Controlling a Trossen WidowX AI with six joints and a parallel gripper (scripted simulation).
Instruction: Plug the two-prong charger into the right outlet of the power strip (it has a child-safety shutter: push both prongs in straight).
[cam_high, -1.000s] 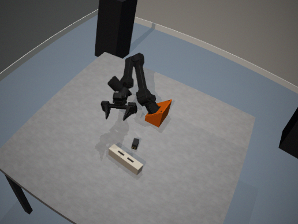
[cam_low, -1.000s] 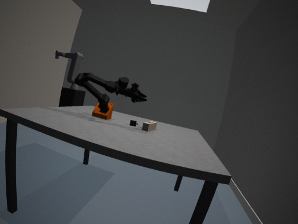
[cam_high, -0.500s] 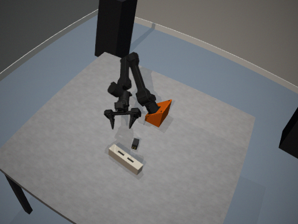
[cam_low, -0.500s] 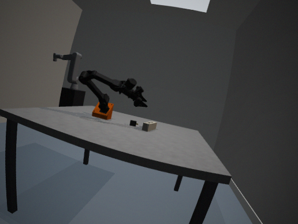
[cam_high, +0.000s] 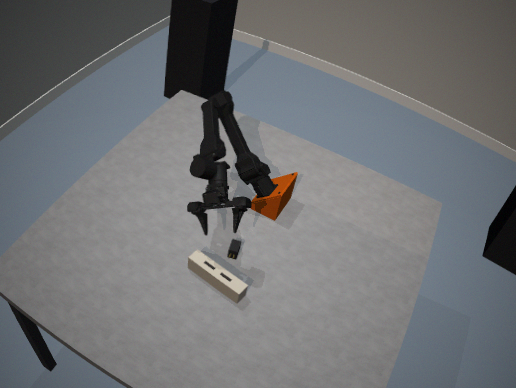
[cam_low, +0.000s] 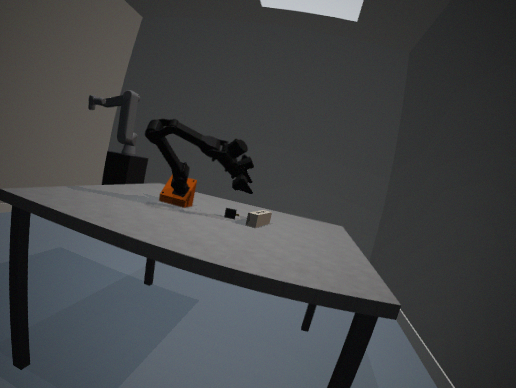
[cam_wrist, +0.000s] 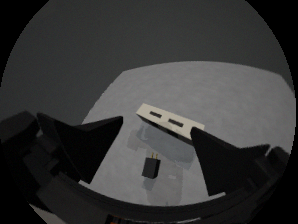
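Right now the dark charger is 6 cm behind my gripper tip, 2 cm to the left of it and 13 cm below it.
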